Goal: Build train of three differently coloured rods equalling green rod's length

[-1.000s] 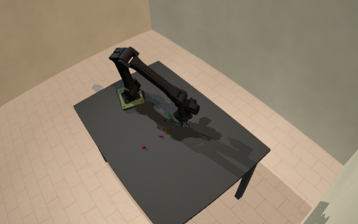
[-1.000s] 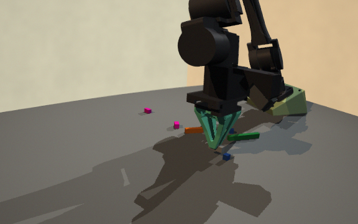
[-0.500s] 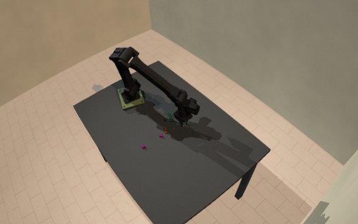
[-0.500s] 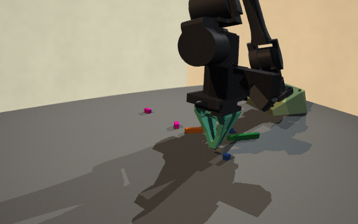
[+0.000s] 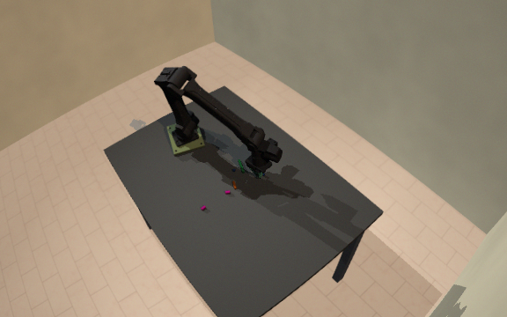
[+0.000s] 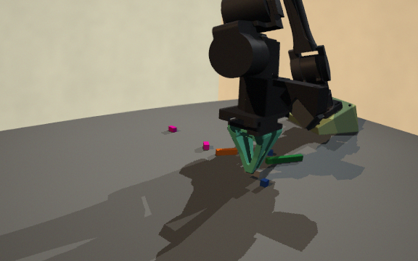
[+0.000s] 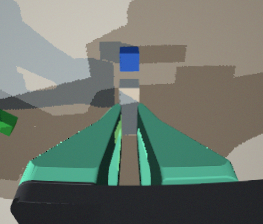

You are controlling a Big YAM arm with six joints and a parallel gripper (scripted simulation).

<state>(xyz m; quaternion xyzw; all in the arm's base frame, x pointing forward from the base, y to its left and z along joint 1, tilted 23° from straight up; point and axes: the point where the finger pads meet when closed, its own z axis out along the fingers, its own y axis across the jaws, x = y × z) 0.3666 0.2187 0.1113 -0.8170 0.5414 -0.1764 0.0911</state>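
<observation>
My hand is 1 cm above the grey rod. The rest, counted from my hand: magenta rod (16 cm to the right, 2 cm below); orange rod (11 cm to the right, 2 cm below, 2 cm behind); green rod (10 cm behind, 4 cm to the right, 2 cm below).
</observation>
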